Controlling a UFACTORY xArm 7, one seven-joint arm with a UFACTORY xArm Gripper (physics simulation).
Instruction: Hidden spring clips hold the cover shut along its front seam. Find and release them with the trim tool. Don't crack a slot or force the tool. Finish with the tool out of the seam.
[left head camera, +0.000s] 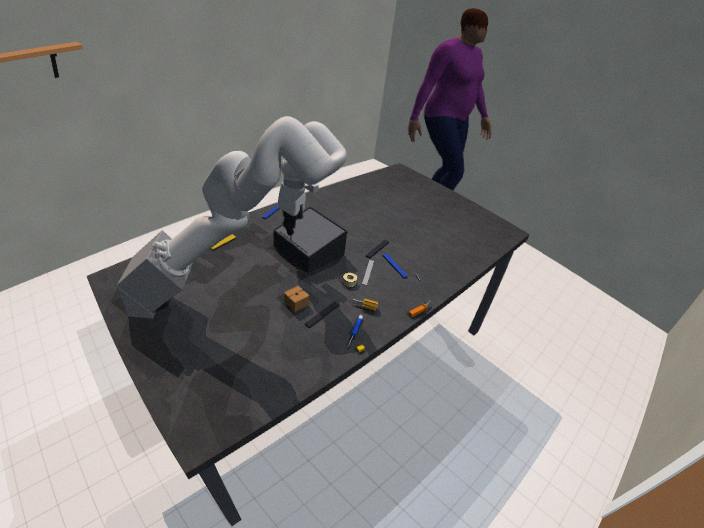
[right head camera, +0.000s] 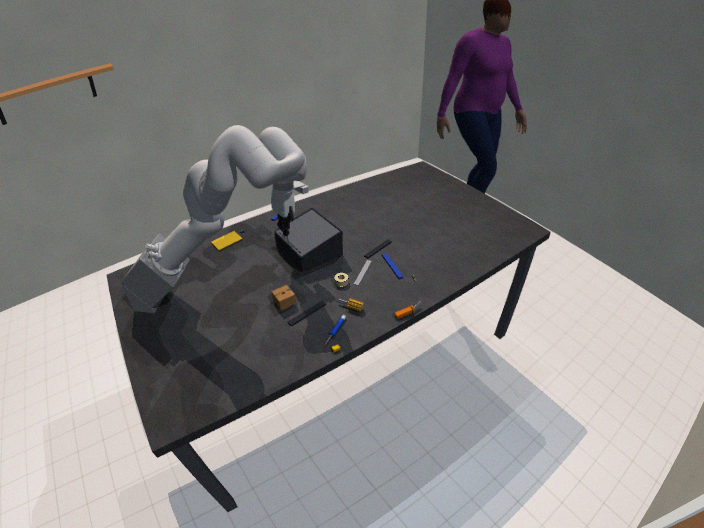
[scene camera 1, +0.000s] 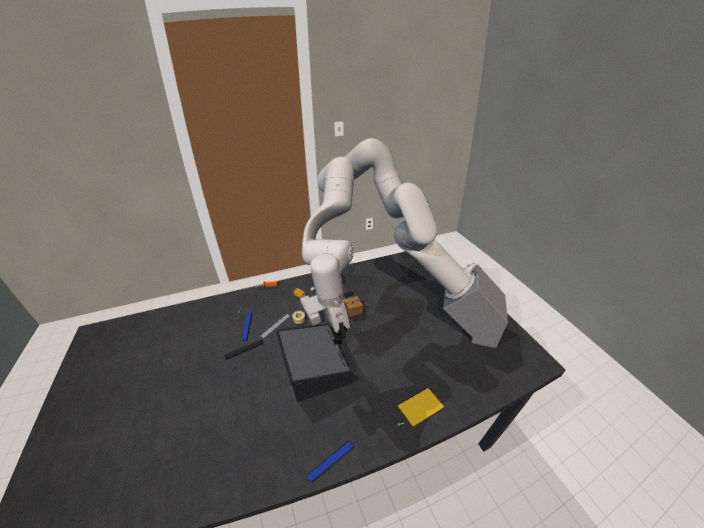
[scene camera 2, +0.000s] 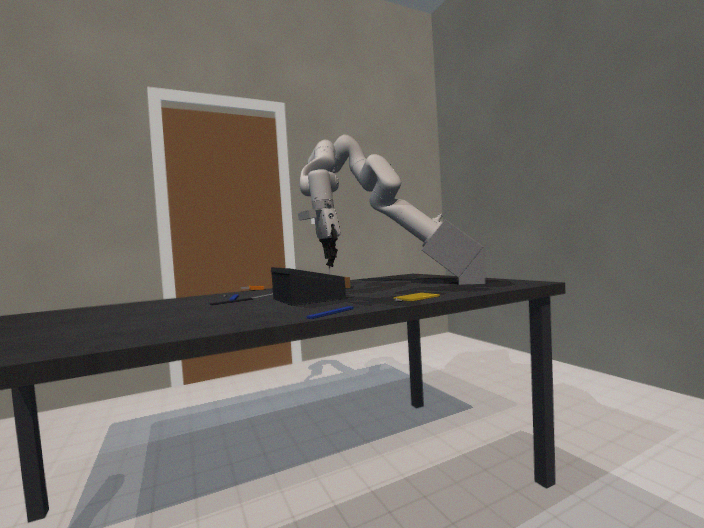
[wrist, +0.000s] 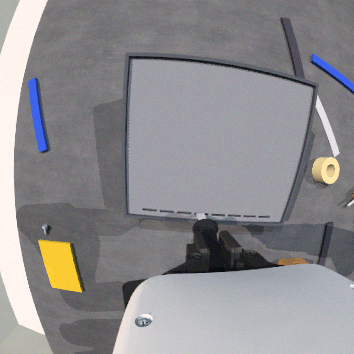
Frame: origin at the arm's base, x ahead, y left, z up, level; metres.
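Seen in the pictures: gripper, between the fingertips: (left head camera: 289, 227) (right head camera: 284, 228) (scene camera 1: 339, 336) (scene camera 2: 330, 258) (wrist: 208, 245); arm's base, origin of its link: (left head camera: 172, 258) (right head camera: 166, 259) (scene camera 1: 460, 285) (scene camera 2: 433, 235).
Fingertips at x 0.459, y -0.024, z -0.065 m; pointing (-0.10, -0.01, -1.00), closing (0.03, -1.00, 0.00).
Offsets run from my fingertips to a thing's top centre. "pt": to the spot under its first point. Level surfaces: height alone.
A dark box with a grey cover (left head camera: 317, 230) (right head camera: 313, 230) (scene camera 1: 312, 353) (wrist: 215, 135) stands on the table; its dark side shows in scene camera 2 (scene camera 2: 307, 287). A row of short dark slots runs along the cover's front seam @[pt dx +0.008, dy -0.048, dz -0.065 m] (wrist: 235, 215), nearest my gripper. My gripper (wrist: 208, 245) (scene camera 2: 329, 250) (scene camera 1: 339, 334) is shut on the trim tool's dark handle @[pt dx +0.011, dy +0.002, dz -0.013 m] (wrist: 205, 229) above the front edge. The tool's pale blade tip @[pt dx +0.010, dy +0.000, dz -0.051 m] (wrist: 201, 216) is at the slot row, near its middle. Whether the tip is inside a slot or just above it I cannot tell. The clips are hidden.
On the table @[dz -0.136 m] (left head camera: 454, 210) are a yellow block @[dx -0.157, dy +0.269, dz -0.129 m] (scene camera 1: 420, 406), blue strips (scene camera 1: 330, 461) (left head camera: 394, 265), dark strips @[dx +0.315, dy -0.186, dz -0.130 m] (left head camera: 377, 248) @[dx -0.111, dy -0.312, dz -0.130 m] (left head camera: 322, 314), a pale strip @[dx +0.174, dy -0.261, dz -0.134 m] (left head camera: 368, 272), a tape roll @[dx +0.077, dy -0.256, dz -0.110 m] (left head camera: 344, 279), a brown box @[dx -0.144, dy -0.217, dz -0.090 m] (left head camera: 296, 298), and screwdrivers @[dx +0.025, dy -0.376, dz -0.103 m] (left head camera: 369, 304) @[dx +0.160, dy -0.524, dz -0.108 m] (left head camera: 418, 310). A person (left head camera: 454, 79) stands beyond the table.
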